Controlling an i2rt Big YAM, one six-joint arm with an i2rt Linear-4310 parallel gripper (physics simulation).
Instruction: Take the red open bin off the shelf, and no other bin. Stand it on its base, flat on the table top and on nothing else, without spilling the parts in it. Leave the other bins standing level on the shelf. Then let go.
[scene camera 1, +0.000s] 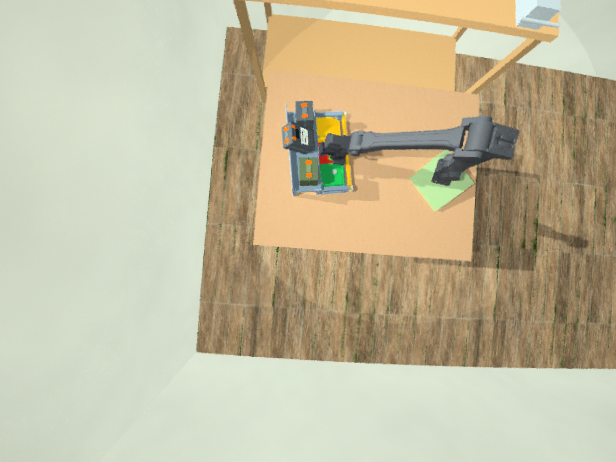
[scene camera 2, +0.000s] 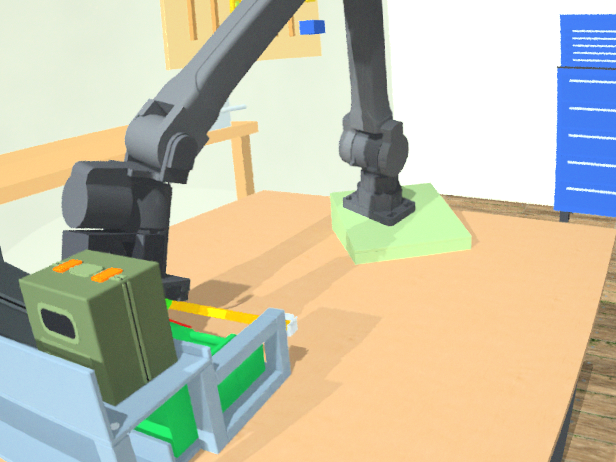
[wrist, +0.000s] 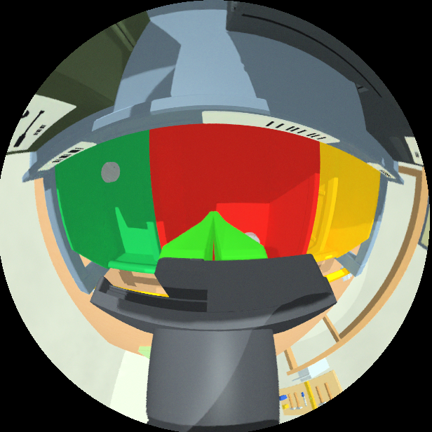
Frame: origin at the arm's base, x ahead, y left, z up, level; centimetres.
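Seen in the pictures: gripper, between the fingertips: (scene camera 1: 329, 159); arm's base, origin of its link: (scene camera 1: 443, 172) (scene camera 2: 378, 208).
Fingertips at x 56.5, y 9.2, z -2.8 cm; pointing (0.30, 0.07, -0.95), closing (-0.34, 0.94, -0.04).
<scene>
Offsets run from my fingertips to a thing's top centre. "spot": to the spot under its first point. Level surfaces: height alone.
The red open bin {dy -0.9, dx +2.3, dz +5.2 cm} (scene camera 1: 326, 159) (wrist: 230, 160) stands on the blue-grey shelf {spot: dy +18.1, dx +1.2, dz +1.5 cm} (scene camera 2: 215, 415) (wrist: 200, 60), between the green bin {dy +9.1, dx -0.8, dz +5.2 cm} (scene camera 1: 331, 176) (scene camera 2: 242, 375) (wrist: 100, 210) and the yellow bin {dy -12.0, dx +6.8, dz +5.2 cm} (scene camera 1: 328, 127) (wrist: 350, 200). A round grey part (wrist: 251, 237) shows in the red bin, partly behind a finger. My gripper (wrist: 213, 216) is shut and empty. Its green fingertips overlap the open front area of the red bin in the wrist view; whether they touch it I cannot tell. In both scene views the fingertips are hidden.
An olive case {dy +12.7, dx +8.0, dz +17.0 cm} (scene camera 1: 308, 170) (scene camera 2: 95, 325) and dark cases {dy +0.5, dx +15.9, dz +20.8 cm} (scene camera 1: 304, 136) stand on the shelf top, close behind the gripper. A yellow bar {dy -4.9, dx -6.7, dz +3.9 cm} (scene camera 1: 349, 172) (scene camera 2: 215, 312) runs along the shelf's front. The arm's base stands on a pale green block (scene camera 1: 436, 197) (scene camera 2: 415, 245) on the table {dz -2.9 cm} (scene camera 1: 360, 230) (scene camera 2: 425, 350).
</scene>
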